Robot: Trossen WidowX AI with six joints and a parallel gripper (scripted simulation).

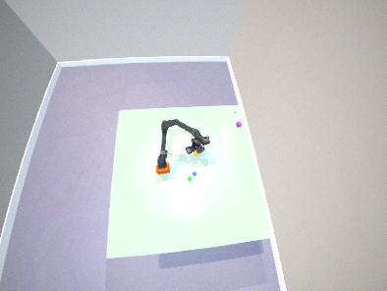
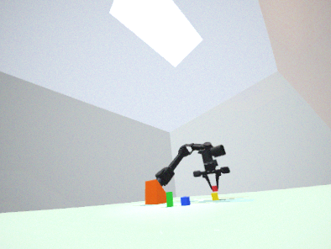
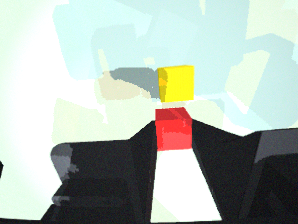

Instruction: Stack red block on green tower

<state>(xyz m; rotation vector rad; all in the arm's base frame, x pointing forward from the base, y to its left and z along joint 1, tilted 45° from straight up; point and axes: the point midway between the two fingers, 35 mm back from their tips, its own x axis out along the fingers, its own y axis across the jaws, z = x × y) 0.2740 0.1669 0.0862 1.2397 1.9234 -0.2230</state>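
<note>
Right now my gripper tip is 3 cm to the left of the yellow block, 3 cm above it and 1 cm short of it. Round my gripper tip: blue block 22 cm to the right, 3 cm below; then red block 1 cm above.
</note>
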